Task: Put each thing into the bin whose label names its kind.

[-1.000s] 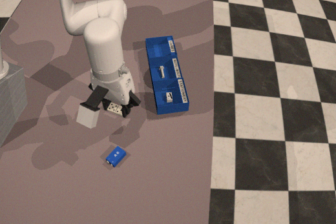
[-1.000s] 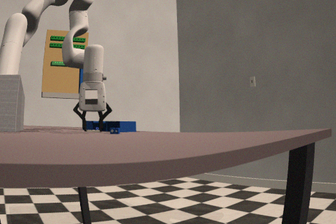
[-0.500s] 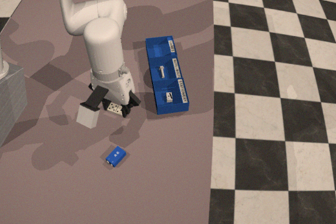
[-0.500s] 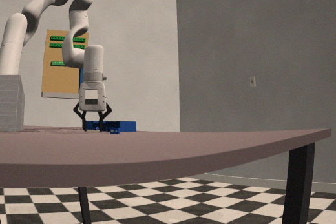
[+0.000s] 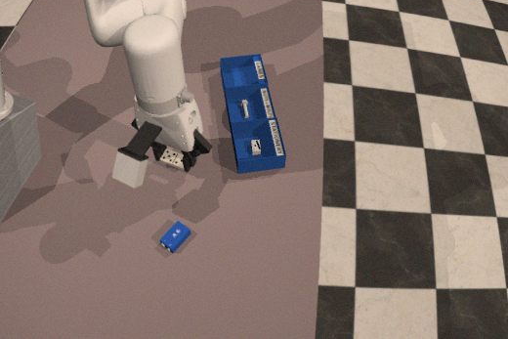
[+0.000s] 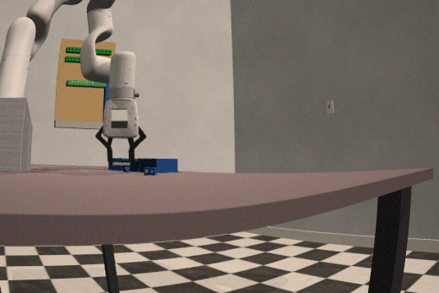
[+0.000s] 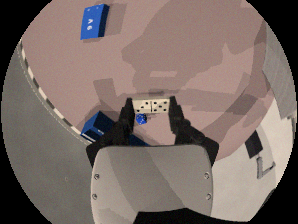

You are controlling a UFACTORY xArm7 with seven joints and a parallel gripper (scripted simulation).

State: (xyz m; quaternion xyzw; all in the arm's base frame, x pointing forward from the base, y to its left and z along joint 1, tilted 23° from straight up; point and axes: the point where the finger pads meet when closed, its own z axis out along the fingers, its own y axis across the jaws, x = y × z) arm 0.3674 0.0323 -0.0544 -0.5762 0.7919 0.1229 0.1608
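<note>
Now: the blue die 30 mm ahead of my hand, 40 mm to the left of it and 30 mm below it. Round my hand: blue battery: 20 mm ahead, 150 mm to the right, 30 mm below; then cream domino: 10 mm below; then white sharpener: 140 mm ahead, 50 mm to the left, 20 mm below.
</note>
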